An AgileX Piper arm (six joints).
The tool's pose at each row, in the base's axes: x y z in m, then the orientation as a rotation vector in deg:
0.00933 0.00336 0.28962 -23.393 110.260 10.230
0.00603 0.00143 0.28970 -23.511 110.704 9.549
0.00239 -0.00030 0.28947 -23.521 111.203 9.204
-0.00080 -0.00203 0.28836 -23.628 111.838 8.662
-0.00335 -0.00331 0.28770 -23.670 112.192 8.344
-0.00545 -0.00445 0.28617 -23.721 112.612 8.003
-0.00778 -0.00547 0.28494 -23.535 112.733 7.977
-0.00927 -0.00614 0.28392 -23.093 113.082 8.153
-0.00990 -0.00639 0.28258 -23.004 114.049 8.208
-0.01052 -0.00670 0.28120 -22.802 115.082 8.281
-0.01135 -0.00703 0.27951 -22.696 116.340 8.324
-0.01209 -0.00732 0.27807 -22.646 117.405 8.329
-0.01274 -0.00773 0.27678 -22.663 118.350 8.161
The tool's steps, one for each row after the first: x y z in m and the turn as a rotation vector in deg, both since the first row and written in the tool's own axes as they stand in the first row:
0.00141 -0.00060 -0.00350 0.397 0.520 -0.314
0.00318 -0.00087 -0.00712 0.609 1.043 -0.385
0.00561 -0.00124 -0.01001 0.903 1.735 -0.588
0.00732 -0.00146 -0.01238 1.085 2.121 -0.695
0.00966 -0.00165 -0.01398 1.275 2.575 -0.807
0.01177 -0.00167 -0.01585 1.377 2.663 -0.670
0.01334 -0.00168 -0.01697 1.453 2.909 -0.223
0.01484 -0.00159 -0.01708 1.408 3.829 0.049
0.01638 -0.00156 -0.01719 1.400 4.794 0.416
0.01828 -0.00145 -0.01737 1.354 5.996 0.747
0.01991 -0.00135 -0.01755 1.315 7.025 0.986
0.02140 -0.00141 -0.01775 1.368 7.965 1.077

